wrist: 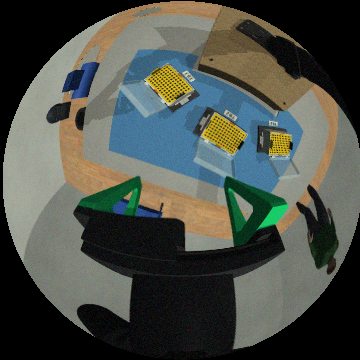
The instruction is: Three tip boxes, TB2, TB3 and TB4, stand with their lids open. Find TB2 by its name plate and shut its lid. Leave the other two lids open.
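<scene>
Three tip boxes with yellow tip racks and clear lids stand on a blue mat. The middle box, TB2, has its name plate above it in the view; its clear lid is open, hanging out toward the gripper side. TB3 is at the upper left, its lid open to the lower left. TB4 is at the right, its lid open below it. My gripper is open with green fingers wide apart, empty, above the near table edge and apart from all three boxes.
A brown board with the black arm base lies at the upper right, behind the boxes. A wooden table rim surrounds the grey surface. Blue chairs and a person in green are beyond the table.
</scene>
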